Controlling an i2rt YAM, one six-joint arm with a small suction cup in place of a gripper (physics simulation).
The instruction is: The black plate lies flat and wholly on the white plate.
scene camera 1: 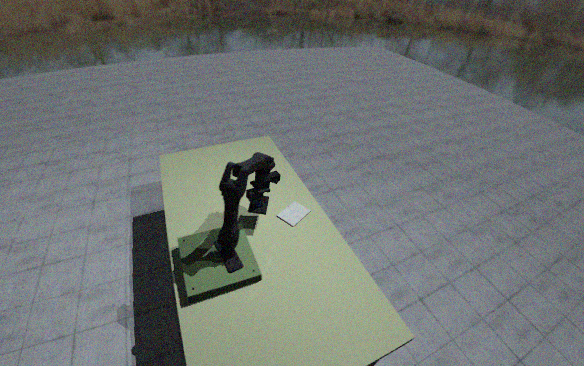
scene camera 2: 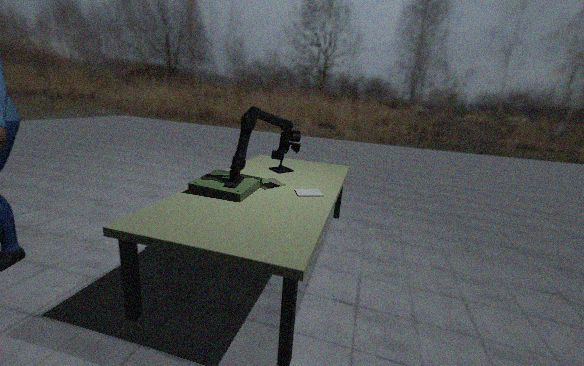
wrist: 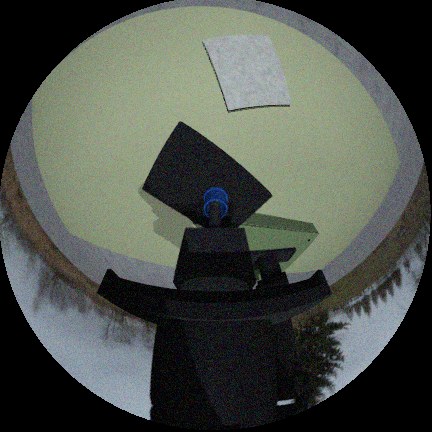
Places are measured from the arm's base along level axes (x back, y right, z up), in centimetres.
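Pixels of known places: hand, its tool point: (scene camera 1: 258,206) (scene camera 2: 279,170) (wrist: 214,192); arm's base, origin of its link: (scene camera 1: 228,254) (scene camera 2: 234,182) (wrist: 265,255).
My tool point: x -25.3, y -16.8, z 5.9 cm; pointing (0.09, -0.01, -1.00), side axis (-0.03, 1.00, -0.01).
Ahead of a thing's pixels: the offset from my tool point to its middle. Level surfaces: height alone.
The black plate @(dz +0.4, dx -0.9, dy -1.1 cm) (scene camera 1: 258,205) (scene camera 2: 281,169) (wrist: 200,167) hangs on my suction cup, raised above the table and roughly level, with its shadow on the table apart from it. My suction gripper (scene camera 2: 281,165) (wrist: 216,196) is on the plate's upper face, nearer one edge than the middle in the wrist view; in scene camera 1 the arm hides the cup. The white plate @(dz -11.4, dx -20.6, dy +5.2 cm) (scene camera 1: 294,214) (scene camera 2: 309,192) (wrist: 250,72) lies flat on the table, to the side of the black plate and apart from it, with nothing on it.
The arm stands on a thick green base block (scene camera 1: 220,285) (scene camera 2: 220,189) (wrist: 280,235) on the pale yellow-green table @(dz -11.7 cm) (scene camera 1: 300,300) (scene camera 2: 225,225) (wrist: 100,100). A person in blue (scene camera 2: 7,135) stands on the paving at the left edge of scene camera 2.
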